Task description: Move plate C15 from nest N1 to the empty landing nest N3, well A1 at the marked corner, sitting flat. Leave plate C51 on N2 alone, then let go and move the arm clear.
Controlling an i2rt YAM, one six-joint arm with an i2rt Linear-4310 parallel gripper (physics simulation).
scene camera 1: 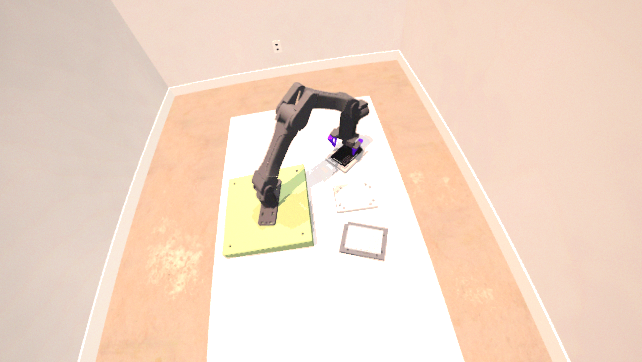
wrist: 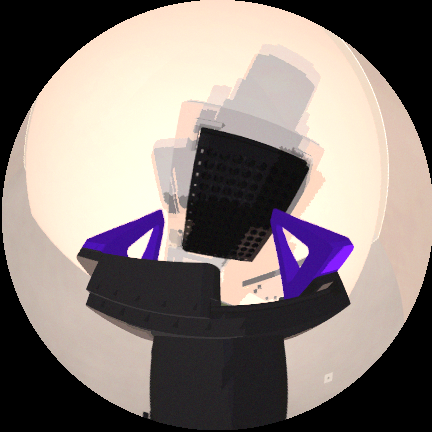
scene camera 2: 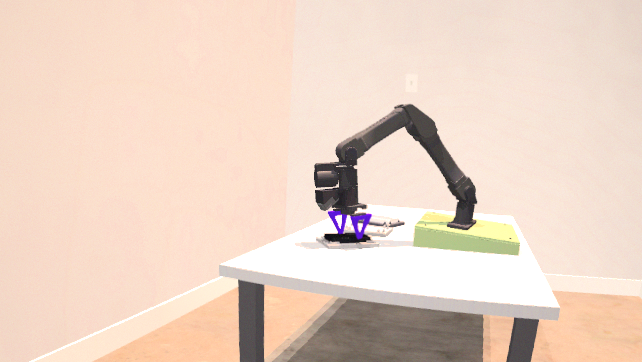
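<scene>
A black well plate [scene camera 1: 344, 156] [scene camera 2: 332, 238] [wrist: 235, 200] lies in the light nest [scene camera 1: 345, 169] [scene camera 2: 345, 245] at the table's far end in scene camera 1. My gripper [scene camera 1: 344, 149] [scene camera 2: 350, 235] [wrist: 217, 214] is open at this plate, its fingertips close to plate height. In the wrist view one fingertip overlaps the plate's right edge; the other stands left of the plate with a gap. The plate looks turned relative to the fingers. A second light nest [scene camera 1: 357, 208] [scene camera 2: 385, 231] looks empty. The grey nest [scene camera 1: 345, 240] [scene camera 2: 398, 223] has a white middle that looks like a plate. No labels or corner marks are readable.
The arm's base stands on a raised yellow-green block [scene camera 1: 240, 235] [scene camera 2: 465, 242] beside the nests. The white table [scene camera 1: 320, 310] [scene camera 2: 400, 280] ends near the black plate's nest in scene camera 2. The arm's shadow falls across the table top.
</scene>
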